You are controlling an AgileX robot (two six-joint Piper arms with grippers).
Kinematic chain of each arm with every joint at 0, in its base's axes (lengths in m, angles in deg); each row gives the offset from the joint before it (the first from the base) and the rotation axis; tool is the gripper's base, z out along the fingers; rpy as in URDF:
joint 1: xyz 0 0 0.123 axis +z
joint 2: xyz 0 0 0 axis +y
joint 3: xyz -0.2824 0 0.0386 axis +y
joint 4: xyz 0.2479 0 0.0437 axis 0.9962 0 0.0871
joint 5: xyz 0 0 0 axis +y
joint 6: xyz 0.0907 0 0.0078 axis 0.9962 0 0.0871
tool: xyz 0 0 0 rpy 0 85 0
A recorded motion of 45 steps. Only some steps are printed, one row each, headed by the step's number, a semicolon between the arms.
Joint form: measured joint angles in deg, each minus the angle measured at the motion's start. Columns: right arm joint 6, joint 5, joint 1, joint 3, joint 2, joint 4; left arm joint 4, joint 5, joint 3, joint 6, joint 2, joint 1.
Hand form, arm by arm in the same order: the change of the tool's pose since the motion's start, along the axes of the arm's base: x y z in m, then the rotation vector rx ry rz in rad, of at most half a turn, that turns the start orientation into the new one. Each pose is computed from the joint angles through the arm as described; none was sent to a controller.
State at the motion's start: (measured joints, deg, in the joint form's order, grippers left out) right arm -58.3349 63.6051 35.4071 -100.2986 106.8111 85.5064; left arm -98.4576 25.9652 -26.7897 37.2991 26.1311 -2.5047
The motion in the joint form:
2: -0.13 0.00 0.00 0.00 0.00 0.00; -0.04 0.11 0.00 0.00 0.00 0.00
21: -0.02 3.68 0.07 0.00 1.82 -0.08; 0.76 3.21 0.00 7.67 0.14 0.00
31: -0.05 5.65 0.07 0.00 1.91 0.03; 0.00 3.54 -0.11 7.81 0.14 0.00
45: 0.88 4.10 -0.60 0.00 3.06 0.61; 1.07 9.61 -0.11 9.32 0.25 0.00
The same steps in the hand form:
2: 0.0000 0.0000 0.0000 0.0004 -0.0022 0.0002; -0.0001 -0.0001 0.0000 -0.0005 -0.0003 -0.0020
21: 0.0006 0.0040 -0.0132 -0.0202 0.0304 0.0653; -0.0020 -0.0045 -0.0004 0.1328 -0.0727 -0.0336
31: -0.0021 0.0035 -0.0136 -0.0197 0.0353 0.0995; -0.0025 -0.0048 0.0009 0.1219 -0.0767 -0.0396
45: 0.0080 0.0037 -0.0211 -0.0248 0.0713 0.0589; -0.0076 -0.0128 0.0004 0.1681 -0.1106 -0.1381

